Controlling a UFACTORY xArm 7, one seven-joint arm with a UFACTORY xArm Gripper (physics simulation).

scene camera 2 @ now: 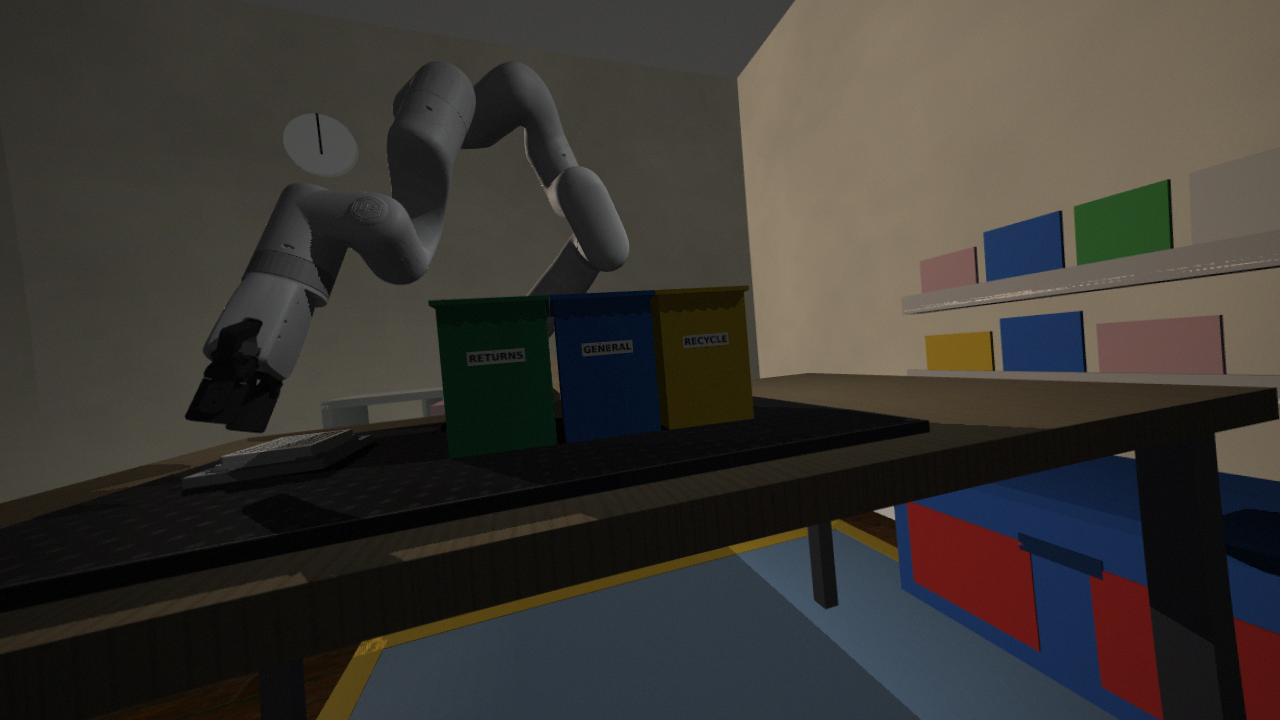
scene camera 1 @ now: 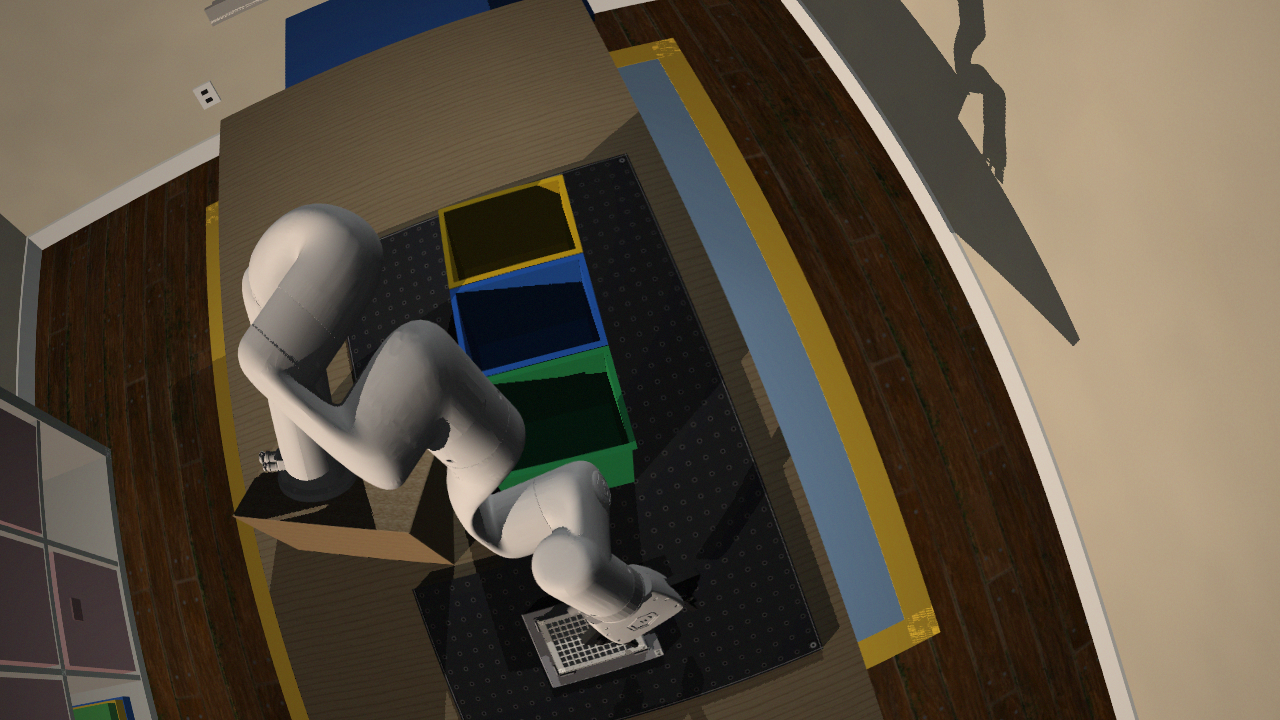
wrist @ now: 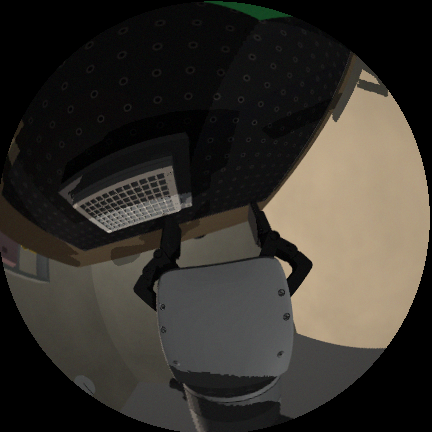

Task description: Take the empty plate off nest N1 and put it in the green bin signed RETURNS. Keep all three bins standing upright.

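Where they show: gripper, fingertip midpoint: (scene camera 2: 228,427) (scene camera 1: 660,621) (wrist: 211,215); arm's base, origin of the base link: (scene camera 1: 317,477).
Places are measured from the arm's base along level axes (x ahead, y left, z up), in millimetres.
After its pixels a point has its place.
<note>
The empty plate (scene camera 1: 568,642) {x 307, y -228, z -129 mm} (scene camera 2: 290,447) {x 394, y -185, z -128 mm} (wrist: 132,200) {x 348, y -209, z -129 mm}, a pale rectangle with a grid of square wells, lies flat on the grey nest (scene camera 1: 537,642) {x 263, y -224, z -142 mm} (scene camera 2: 201,480) {x 428, y -245, z -148 mm} (wrist: 182,150) {x 402, y -160, z -143 mm}. No N1 sign is readable. My gripper (scene camera 1: 644,617) {x 433, y -212, z -94 mm} (scene camera 2: 230,417) {x 433, y -212, z -94 mm} (wrist: 211,215) {x 433, y -212, z -94 mm} is open and empty, tilted, above the plate and apart from it in scene view 2. In scene view 1 it hides the plate's right part. In the wrist view one finger overlaps the plate's edge. The green bin (scene camera 1: 617,465) {x 405, y -3, z -49 mm} (scene camera 2: 496,402) {x 418, y 55, z -96 mm} (wrist: 250,7), signed RETURNS, stands upright.
The blue bin (scene camera 1: 595,313) {x 402, y 168, z 25 mm} (scene camera 2: 608,385) {x 400, y 186, z -90 mm}, signed GENERAL, and the yellow bin (scene camera 1: 572,219) {x 386, y 307, z 25 mm} (scene camera 2: 707,376) {x 382, y 317, z -91 mm}, signed RECYCLE, stand upright in a row beyond the green one. The dark dotted mat (scene camera 1: 733,537) {x 547, y -100, z -155 mm} (scene camera 2: 402,479) {x 492, y -17, z -155 mm} (wrist: 190,55) lies under nest and bins. The arm passes close beside the green bin in scene view 1.
</note>
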